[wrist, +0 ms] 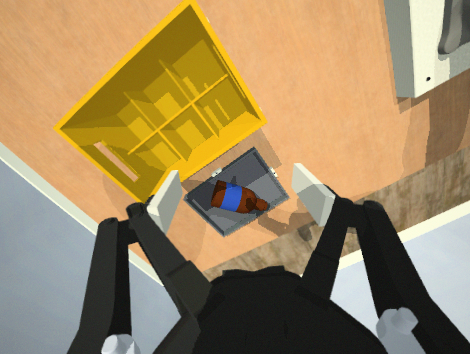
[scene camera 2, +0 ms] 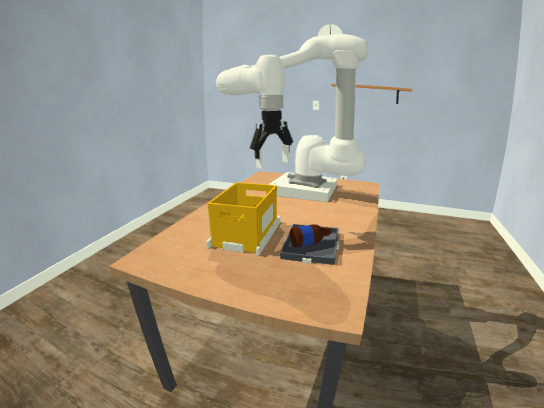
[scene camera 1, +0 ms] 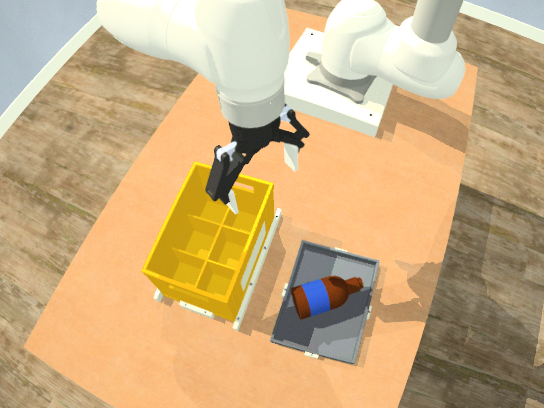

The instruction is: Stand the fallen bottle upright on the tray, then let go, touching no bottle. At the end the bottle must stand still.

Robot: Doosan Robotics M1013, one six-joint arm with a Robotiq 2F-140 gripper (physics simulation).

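Frame: origin at the arm's base, x ahead, y left, z up, level; millimetres.
Seen in the pictures: gripper, fingertip midpoint: [wrist: 237,178] [scene camera 2: 273,164] [scene camera 1: 262,186]; arm's base, link origin: [scene camera 2: 308,182] [scene camera 1: 344,75].
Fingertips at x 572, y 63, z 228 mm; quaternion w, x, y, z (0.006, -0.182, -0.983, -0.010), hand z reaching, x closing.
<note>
Pixels of each thing's top centre, then the offset from my fingertips to it.
- brown bottle with a blue label, top centre: [scene camera 1: 331,288] [wrist: 242,207] [scene camera 2: 312,225] dy +187, dx +45, dz -201 mm
- grey tray, top centre: [scene camera 1: 327,299] [wrist: 237,198] [scene camera 2: 312,239] dy +191, dx +55, dz -255 mm
- tall yellow crate, top centre: [wrist: 161,124] [scene camera 1: 208,226] [scene camera 2: 244,193] dy -83, dx +82, dz -105 mm
A brown bottle with a blue label [scene camera 1: 318,297] [scene camera 2: 306,235] [wrist: 231,197] lies on its side in the grey tray [scene camera 1: 275,334] [scene camera 2: 308,259] [wrist: 212,225]. In scene camera 1 its neck points right, toward the tray's right wall. My gripper [scene camera 1: 263,185] [scene camera 2: 272,160] [wrist: 237,178] is open and empty. It hangs fingers down, well above the table and apart from the bottle, above the back part of the yellow crate in scene camera 1. In the wrist view the bottle shows between the two fingers, far below them.
A tall yellow crate [scene camera 1: 187,295] [scene camera 2: 232,227] [wrist: 120,72] with divided compartments stands left of the tray in the scene views, with white holders along its base. The arm's white base plate [scene camera 1: 332,111] [scene camera 2: 305,189] [wrist: 422,50] is at the table's back. Small white clips hold the tray's edges.
</note>
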